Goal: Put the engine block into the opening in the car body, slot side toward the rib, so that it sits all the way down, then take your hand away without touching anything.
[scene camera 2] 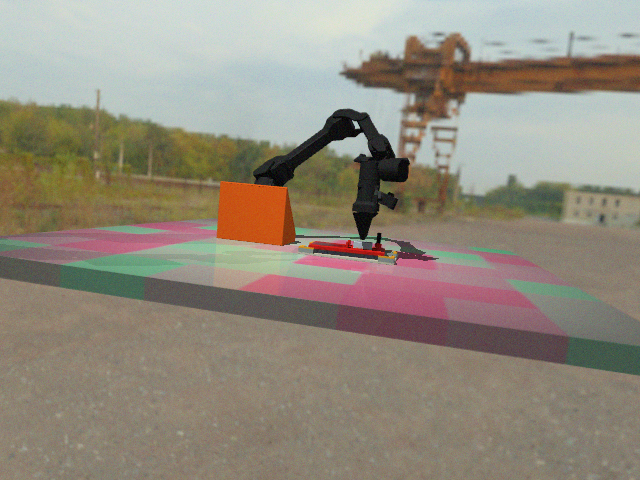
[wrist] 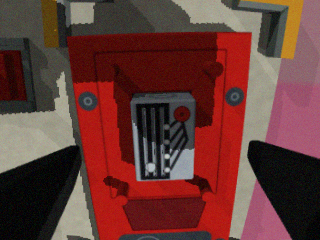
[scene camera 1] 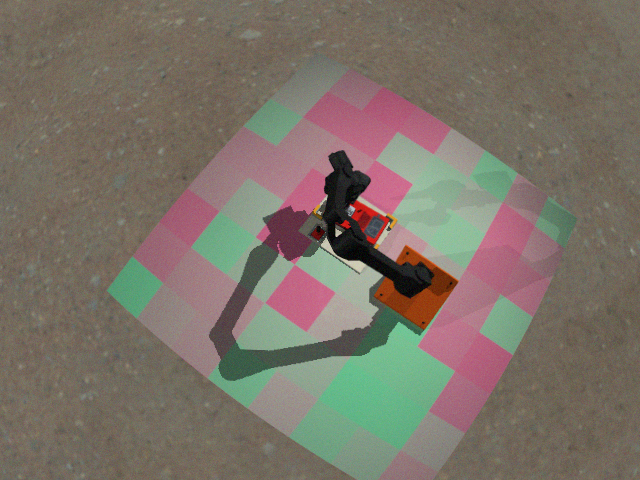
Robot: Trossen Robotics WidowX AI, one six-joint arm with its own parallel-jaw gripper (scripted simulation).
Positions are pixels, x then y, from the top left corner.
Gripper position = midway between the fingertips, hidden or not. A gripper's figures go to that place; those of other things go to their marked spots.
Scene:
The gripper (wrist: 165,151) is 0.11 m from the lens. A red car body (wrist: 107,69): 0.11 m from the lens.

